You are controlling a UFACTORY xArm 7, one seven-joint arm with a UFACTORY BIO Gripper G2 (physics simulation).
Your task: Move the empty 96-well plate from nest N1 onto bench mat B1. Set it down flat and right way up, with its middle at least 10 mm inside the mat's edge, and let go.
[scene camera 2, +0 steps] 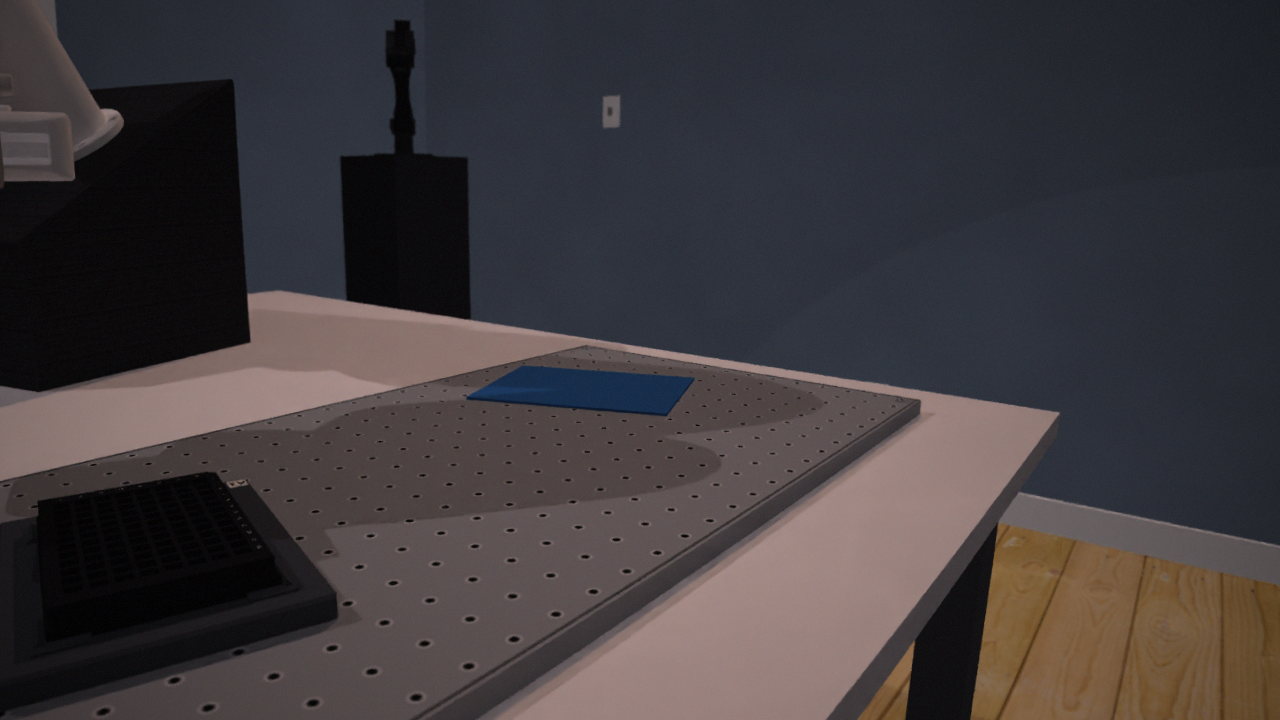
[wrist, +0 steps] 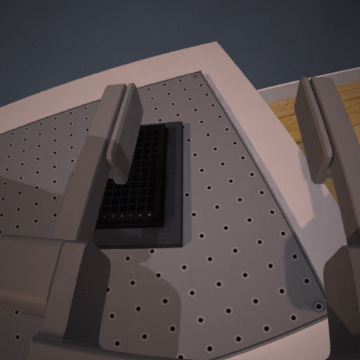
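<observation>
The black 96-well plate [scene camera 2: 152, 537] [wrist: 145, 175] sits flat and wells up in the dark nest N1 [scene camera 2: 295, 564] [wrist: 175, 200]. The blue bench mat B1 [scene camera 2: 586, 390] lies flat farther back on the board, with nothing on it; it does not show in the wrist view. My gripper [wrist: 220, 131] is shut on nothing, its pads standing apart with a gap between them. It is above the board, clear of the plate. In the wrist view the left finger hides the plate's left part, and the gap lies mostly right of the plate. The fingertips do not show in the scene view.
The grey perforated board [scene camera 2: 537, 528] [wrist: 227, 200] carries the nest and mat and lies on the pale table [scene camera 2: 760, 573] [wrist: 270, 150]. A large black block [scene camera 2: 134, 241] stands at the back left. Part of the white arm [scene camera 2: 49, 80] shows above it.
</observation>
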